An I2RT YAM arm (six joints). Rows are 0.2 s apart.
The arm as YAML. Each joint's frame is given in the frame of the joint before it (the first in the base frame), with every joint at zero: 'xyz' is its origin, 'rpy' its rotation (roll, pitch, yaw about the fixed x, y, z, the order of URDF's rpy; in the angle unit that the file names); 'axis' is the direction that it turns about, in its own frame. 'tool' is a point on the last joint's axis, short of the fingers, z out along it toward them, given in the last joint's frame.
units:
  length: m
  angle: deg
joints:
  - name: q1
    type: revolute
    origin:
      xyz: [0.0, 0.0, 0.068]
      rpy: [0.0, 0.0, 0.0]
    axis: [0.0, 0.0, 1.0]
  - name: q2
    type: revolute
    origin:
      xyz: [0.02, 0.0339, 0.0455]
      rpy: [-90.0, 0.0, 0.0]
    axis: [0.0, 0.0, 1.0]
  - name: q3
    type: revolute
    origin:
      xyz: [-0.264, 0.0, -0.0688]
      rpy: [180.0, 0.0, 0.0]
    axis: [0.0, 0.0, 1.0]
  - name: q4
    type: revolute
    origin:
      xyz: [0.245, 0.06, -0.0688]
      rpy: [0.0, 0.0, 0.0]
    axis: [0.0, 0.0, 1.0]
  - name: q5
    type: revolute
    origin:
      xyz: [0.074, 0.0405, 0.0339]
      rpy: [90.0, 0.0, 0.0]
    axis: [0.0, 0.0, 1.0]
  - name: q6
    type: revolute
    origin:
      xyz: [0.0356, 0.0, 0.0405]
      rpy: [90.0, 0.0, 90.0]
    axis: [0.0, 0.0, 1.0]
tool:
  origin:
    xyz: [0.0, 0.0, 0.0]
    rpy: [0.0, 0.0, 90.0]
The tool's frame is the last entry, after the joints.
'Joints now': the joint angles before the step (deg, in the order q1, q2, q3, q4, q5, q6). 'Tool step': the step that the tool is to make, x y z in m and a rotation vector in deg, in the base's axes. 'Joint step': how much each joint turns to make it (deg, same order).
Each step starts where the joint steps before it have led.
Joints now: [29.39 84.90 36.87 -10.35 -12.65 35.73]
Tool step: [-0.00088 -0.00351 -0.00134 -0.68 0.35 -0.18]
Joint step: [-0.56 -0.22 -0.35 -0.62 0.17 -0.56]
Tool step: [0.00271 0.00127 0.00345 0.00 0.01 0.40]
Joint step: [-0.08 0.18 1.13 -1.04 -0.25 -0.42]
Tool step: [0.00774 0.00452 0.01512 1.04 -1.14 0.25]
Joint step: [-0.01 -0.41 3.26 -2.18 -0.44 -0.03]
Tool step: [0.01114 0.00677 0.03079 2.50 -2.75 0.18]
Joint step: [0.02 -1.37 5.59 -3.26 -0.81 0.36]
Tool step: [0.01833 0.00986 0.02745 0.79 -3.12 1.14]
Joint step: [-0.04 1.78 7.44 -2.90 -0.07 -1.47]
